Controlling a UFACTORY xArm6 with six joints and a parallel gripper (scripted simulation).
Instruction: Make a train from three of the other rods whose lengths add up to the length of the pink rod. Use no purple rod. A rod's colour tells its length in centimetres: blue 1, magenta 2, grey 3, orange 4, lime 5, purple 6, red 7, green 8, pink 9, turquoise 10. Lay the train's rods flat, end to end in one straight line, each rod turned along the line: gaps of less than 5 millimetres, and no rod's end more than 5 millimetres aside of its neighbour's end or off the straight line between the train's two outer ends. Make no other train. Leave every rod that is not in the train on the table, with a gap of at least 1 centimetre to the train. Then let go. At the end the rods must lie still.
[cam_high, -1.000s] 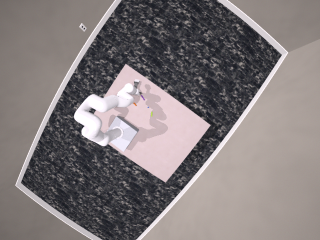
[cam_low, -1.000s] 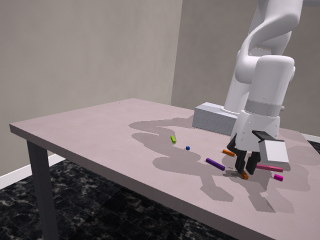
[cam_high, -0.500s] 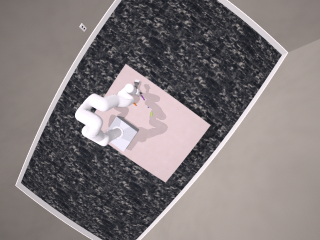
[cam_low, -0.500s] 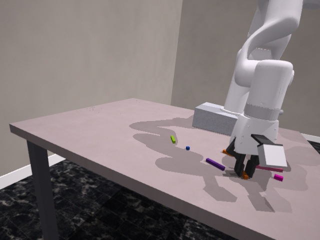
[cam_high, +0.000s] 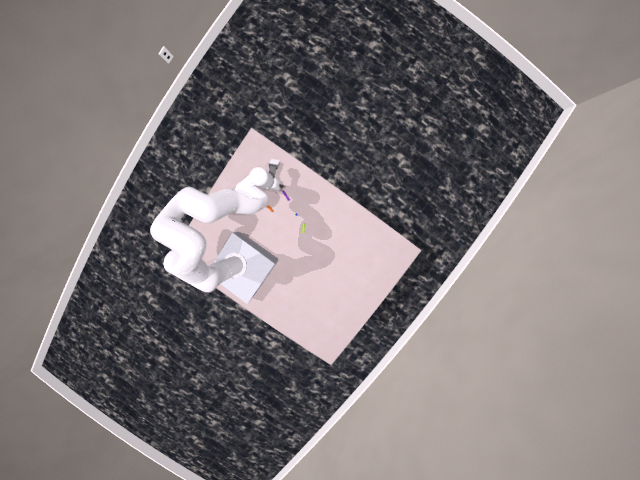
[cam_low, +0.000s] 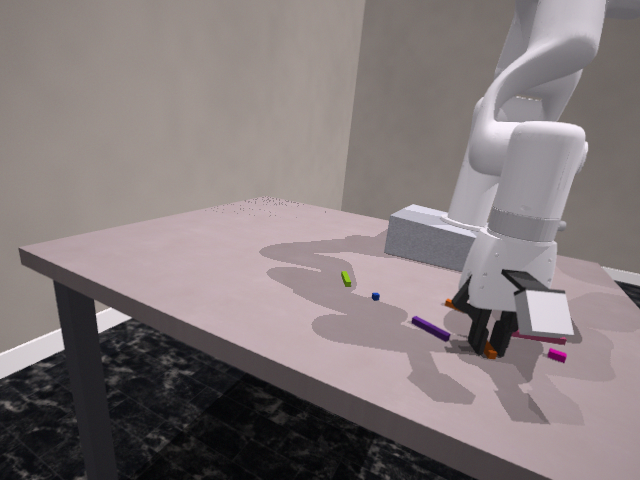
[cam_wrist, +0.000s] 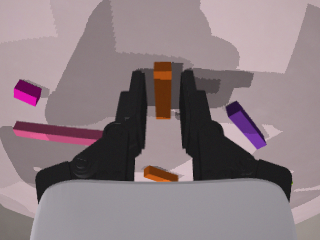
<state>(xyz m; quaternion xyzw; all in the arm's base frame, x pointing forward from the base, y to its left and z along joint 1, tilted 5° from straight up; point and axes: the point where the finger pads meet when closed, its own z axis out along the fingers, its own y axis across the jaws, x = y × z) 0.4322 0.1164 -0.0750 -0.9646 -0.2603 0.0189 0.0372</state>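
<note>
Now: the blue rod 190 mm to the right of my hand, 40 mm behind it and 20 mm below it. Round my hand: magenta rod 90 mm to the left, 50 mm behind, 20 mm below; purple rod 80 mm to the right, 20 mm below; pink rod 90 mm behind, 60 mm to the left, 20 mm below.
</note>
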